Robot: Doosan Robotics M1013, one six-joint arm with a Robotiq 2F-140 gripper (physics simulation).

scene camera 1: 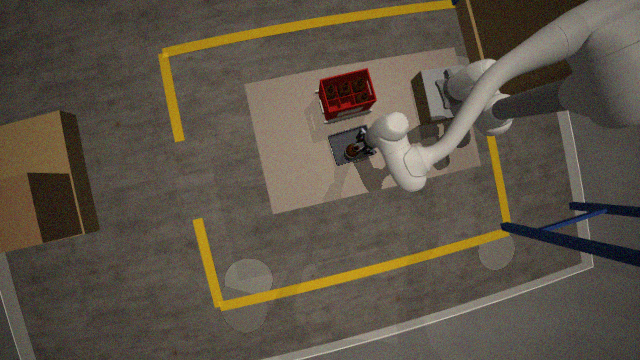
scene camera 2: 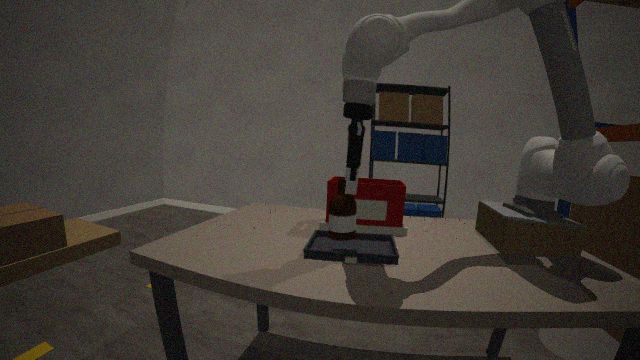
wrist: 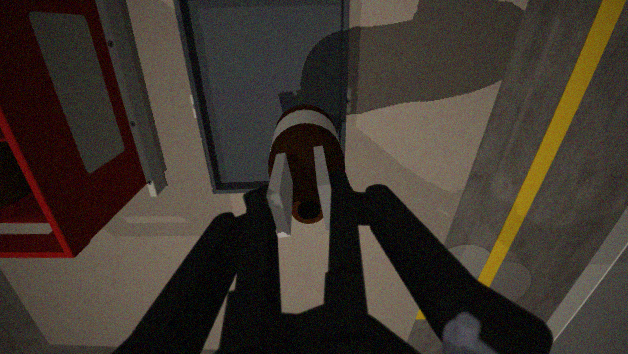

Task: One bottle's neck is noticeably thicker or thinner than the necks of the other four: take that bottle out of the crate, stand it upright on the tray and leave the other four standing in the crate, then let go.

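Places are measured from the arm's base along level axes (x right, y ahead, z up), in metres.
Pixels of known places: gripper, between the fingertips: (scene camera 1: 357, 147) (scene camera 2: 349, 193) (wrist: 303, 166); arm's base, origin of its link: (scene camera 1: 451, 91) (scene camera 2: 532, 212).
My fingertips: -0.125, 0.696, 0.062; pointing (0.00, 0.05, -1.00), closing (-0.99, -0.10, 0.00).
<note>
Ahead of a thing's pixels: the offset from my fingertips to its top centre, as dx, dy, dz. Level surfaces: height alone.
A brown bottle with a white label @[-0.002, +0.017, +0.034] (scene camera 1: 351, 150) (scene camera 2: 342, 205) (wrist: 306, 137) is upright at the left part of the dark tray (scene camera 1: 339, 142) (scene camera 2: 376, 245) (wrist: 250, 60) in the scene camera 2 view. Its base overlaps the tray's inner area there; whether it touches the tray floor cannot be told. My gripper (scene camera 1: 359, 146) (scene camera 2: 351, 186) (wrist: 303, 166) points down and is shut on this bottle's neck, just below the mouth. The red crate @[+0.311, -0.070, +0.001] (scene camera 1: 332, 113) (scene camera 2: 395, 202) (wrist: 102, 200) stands behind the tray, with several bottles @[+0.350, -0.073, -0.011] (scene camera 1: 344, 89) upright in its cells. Their neck thicknesses cannot be compared here.
The tray and crate stand on a light table @[dz -0.174] (scene camera 1: 287, 165) (scene camera 2: 200, 260). The crate sits within a pale low frame (scene camera 2: 399, 231) (wrist: 131, 107). The arm's base block (scene camera 2: 520, 240) stands on the right. A shelf rack (scene camera 2: 449, 150) stands behind the table.
</note>
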